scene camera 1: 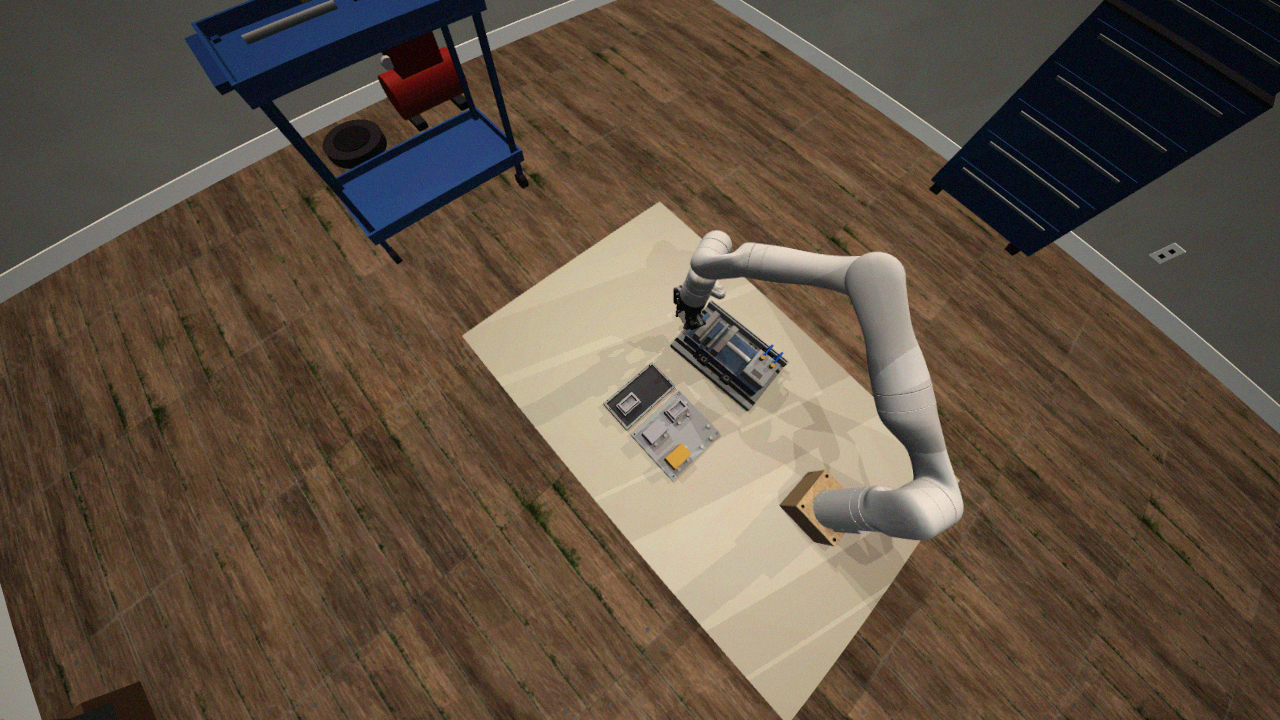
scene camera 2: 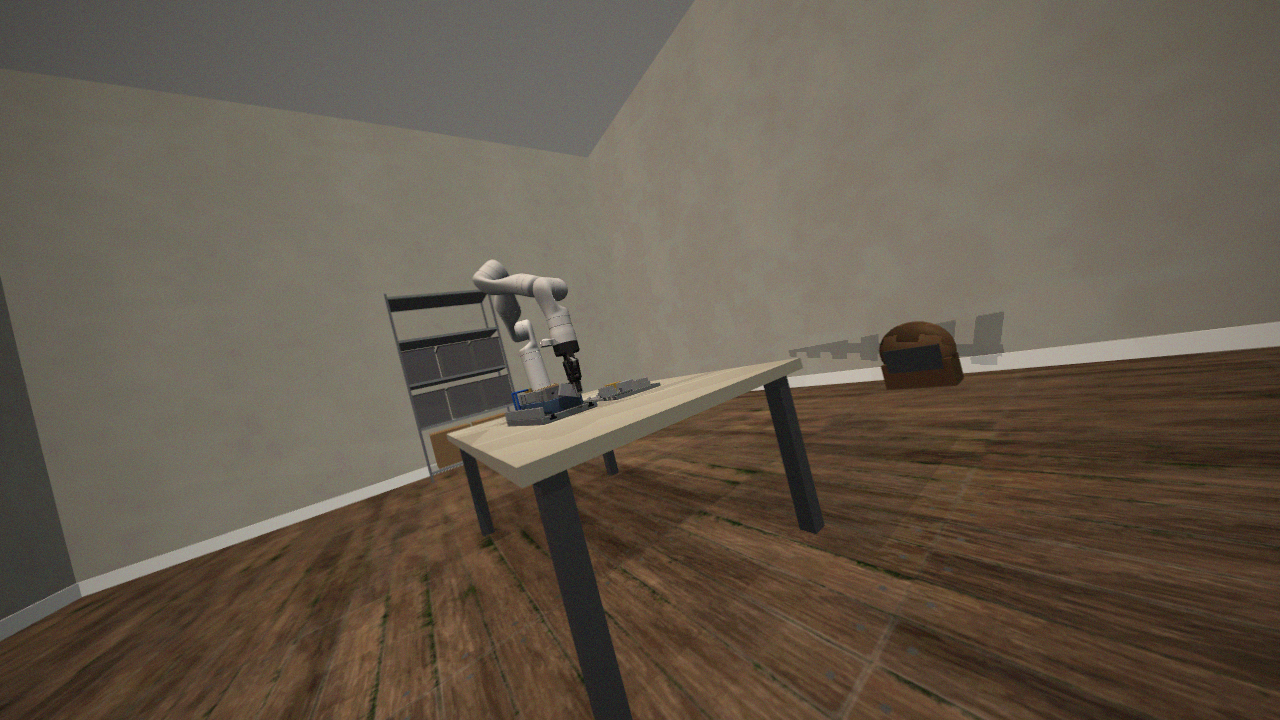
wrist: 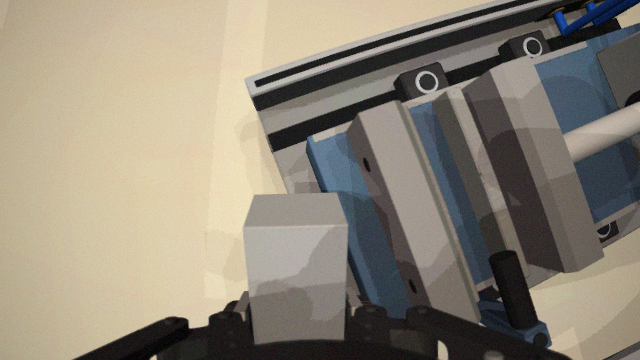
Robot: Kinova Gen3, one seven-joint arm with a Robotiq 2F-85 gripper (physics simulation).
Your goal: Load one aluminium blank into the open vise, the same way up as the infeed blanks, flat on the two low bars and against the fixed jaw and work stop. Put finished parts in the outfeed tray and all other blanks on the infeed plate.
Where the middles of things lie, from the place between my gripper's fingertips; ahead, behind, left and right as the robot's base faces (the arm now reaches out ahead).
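Counting from my hand, I find the dark outfeed tray (scene camera 1: pixel 652 384) 50 mm below, 80 mm behind and 230 mm to the left. The infeed plate (scene camera 1: pixel 692 432) is also 50 mm below my hand, and it sits 230 mm behind it and 230 mm to the left of it.
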